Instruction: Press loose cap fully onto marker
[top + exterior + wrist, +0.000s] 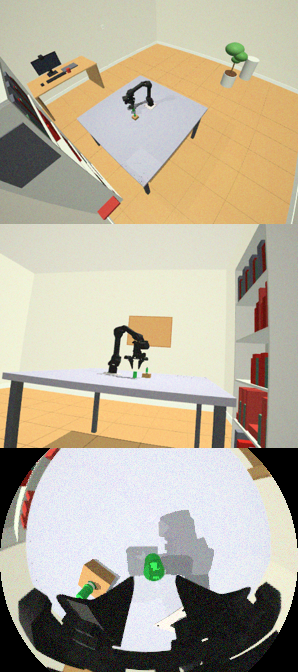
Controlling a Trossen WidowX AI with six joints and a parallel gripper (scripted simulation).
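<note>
The green cap is 40 mm below my gripper tip. Round my gripper tip: brown holder block 60 mm ahead, 120 mm to the left, 50 mm below.
</note>
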